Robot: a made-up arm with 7 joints. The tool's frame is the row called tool. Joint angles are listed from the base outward.
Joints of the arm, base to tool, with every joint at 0 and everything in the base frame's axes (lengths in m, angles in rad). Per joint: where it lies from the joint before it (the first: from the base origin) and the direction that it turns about. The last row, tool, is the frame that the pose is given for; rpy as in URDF.
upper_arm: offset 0 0 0 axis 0.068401 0.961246 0.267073
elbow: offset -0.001 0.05 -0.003 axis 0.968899 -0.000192 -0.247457
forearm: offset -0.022 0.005 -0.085 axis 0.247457 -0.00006 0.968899
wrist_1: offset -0.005 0 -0.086 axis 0.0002 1 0.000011
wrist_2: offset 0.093 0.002 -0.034 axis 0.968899 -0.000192 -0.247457
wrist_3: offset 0.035 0 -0.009 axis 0.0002 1 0.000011
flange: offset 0.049 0 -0.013 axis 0.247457 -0.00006 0.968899
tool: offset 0 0 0 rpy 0 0.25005 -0.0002
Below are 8 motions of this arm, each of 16 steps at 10 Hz.
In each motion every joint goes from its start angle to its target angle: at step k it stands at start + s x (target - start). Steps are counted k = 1, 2, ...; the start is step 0. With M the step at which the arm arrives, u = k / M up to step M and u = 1 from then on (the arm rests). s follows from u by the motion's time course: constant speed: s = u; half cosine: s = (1 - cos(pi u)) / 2; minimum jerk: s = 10 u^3 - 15 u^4 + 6 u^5.
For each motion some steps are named. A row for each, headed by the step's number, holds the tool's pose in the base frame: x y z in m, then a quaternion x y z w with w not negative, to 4 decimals.
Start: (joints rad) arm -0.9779 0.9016 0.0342 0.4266 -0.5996 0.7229 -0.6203
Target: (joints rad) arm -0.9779 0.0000 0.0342 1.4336 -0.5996 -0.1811 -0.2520
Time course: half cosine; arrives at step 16
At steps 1, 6, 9, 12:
1: 0.2969 0.1973 -0.0271 0.0026 0.1571 -0.2107 0.9648
6: 0.3169 0.1647 -0.1038 -0.1066 0.1525 -0.1783 0.9662
9: 0.3142 0.1099 -0.1753 -0.1893 0.1811 -0.1371 0.9553
12: 0.2907 0.0481 -0.2269 -0.2366 0.2277 -0.1023 0.9390

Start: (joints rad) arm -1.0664 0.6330 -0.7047 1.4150 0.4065 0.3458 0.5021
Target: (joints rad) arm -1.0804 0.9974 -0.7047 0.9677 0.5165 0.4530 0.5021
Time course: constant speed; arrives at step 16
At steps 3, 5, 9, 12, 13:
3: 0.2872 0.2153 -0.1582 0.7485 0.2230 0.2365 0.5780
5: 0.2896 0.2212 -0.1466 0.7554 0.2056 0.2497 0.5699
9: 0.2927 0.2316 -0.1225 0.7690 0.1702 0.2754 0.5511
12: 0.2936 0.2382 -0.1040 0.7791 0.1432 0.2939 0.5349
13: 0.2936 0.2402 -0.0977 0.7824 0.1342 0.2998 0.5291

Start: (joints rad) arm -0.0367 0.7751 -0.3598 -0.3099 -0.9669 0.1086 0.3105
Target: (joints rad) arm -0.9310 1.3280 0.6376 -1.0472 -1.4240 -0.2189 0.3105
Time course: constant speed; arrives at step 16
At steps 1, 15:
1: 0.1647 0.0945 -0.1534 -0.1044 0.1449 -0.0852 0.9802
15: 0.0607 0.0766 0.1148 0.0036 -0.6625 -0.3538 0.6603

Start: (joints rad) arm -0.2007 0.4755 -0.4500 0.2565 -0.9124 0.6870 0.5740
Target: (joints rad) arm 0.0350 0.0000 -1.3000 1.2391 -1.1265 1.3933 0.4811
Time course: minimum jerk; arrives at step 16
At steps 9, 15, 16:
9: -0.0435 0.0147 -0.3251 0.1654 0.9174 -0.1108 0.3445
15: -0.1215 0.0110 -0.2991 0.2760 0.9461 -0.1624 0.0479
16: -0.1218 0.0110 -0.2990 0.2767 0.9460 -0.1624 0.0463

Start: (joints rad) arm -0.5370 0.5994 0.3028 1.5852 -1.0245 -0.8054 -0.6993
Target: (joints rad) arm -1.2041 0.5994 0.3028 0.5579 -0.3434 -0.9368 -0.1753
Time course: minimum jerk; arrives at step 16
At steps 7, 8, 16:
7: 0.2425 0.2404 -0.1569 -0.0252 -0.2510 0.1377 0.9578
8: 0.2661 0.2281 -0.1192 -0.0033 -0.3298 0.1106 0.9375
16: 0.2819 0.1623 0.0508 0.0801 -0.6648 0.0460 0.7413

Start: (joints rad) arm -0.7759 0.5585 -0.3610 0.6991 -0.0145 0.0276 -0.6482
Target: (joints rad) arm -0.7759 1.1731 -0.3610 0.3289 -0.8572 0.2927 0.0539
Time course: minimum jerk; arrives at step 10
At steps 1, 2, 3, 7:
1: 0.2892 0.1188 -0.1762 0.2832 0.2240 -0.3669 0.8573
2: 0.2897 0.1253 -0.1708 0.2792 0.2167 -0.3436 0.8701
3: 0.2902 0.1385 -0.1589 0.2700 0.2013 -0.2947 0.8943
7: 0.2788 0.1968 -0.0772 0.1976 0.1228 -0.0182 0.9724

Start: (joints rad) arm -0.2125 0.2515 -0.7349 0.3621 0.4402 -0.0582 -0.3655
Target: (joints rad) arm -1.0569 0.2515 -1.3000 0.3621 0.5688 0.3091 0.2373
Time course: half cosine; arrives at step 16
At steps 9, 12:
9: 0.1962 -0.0695 -0.2212 0.5409 -0.0655 -0.4489 0.7083
12: 0.2175 -0.0879 -0.1930 0.6122 -0.1899 -0.3760 0.6691

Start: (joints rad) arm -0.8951 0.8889 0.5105 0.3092 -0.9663 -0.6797 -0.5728
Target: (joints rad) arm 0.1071 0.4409 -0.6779 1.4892 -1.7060 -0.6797 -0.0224
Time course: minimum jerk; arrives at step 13
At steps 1, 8, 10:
1: 0.2132 0.2499 0.0560 0.0581 -0.6627 -0.0372 0.7457
8: 0.0790 0.2331 -0.2865 -0.1380 0.1348 0.3615 0.9122
10: -0.0370 0.2216 -0.3055 -0.0400 0.3338 0.4720 0.8150

